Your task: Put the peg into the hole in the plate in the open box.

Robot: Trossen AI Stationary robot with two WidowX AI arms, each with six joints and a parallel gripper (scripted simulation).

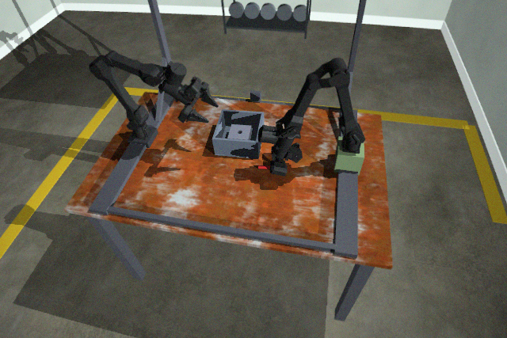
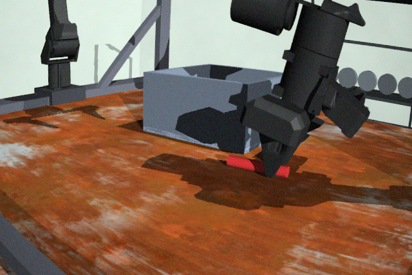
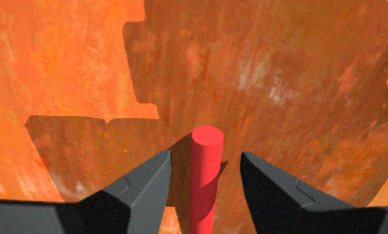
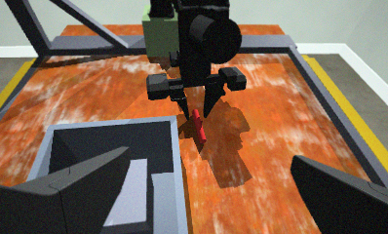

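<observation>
Now: the red peg 30 mm to the right of my left hand and 30 mm below it. Round my left hand: grey plate 180 mm to the right, 130 mm behind, 10 mm above; then grey box 180 mm to the right, 130 mm behind, 10 mm below.
</observation>
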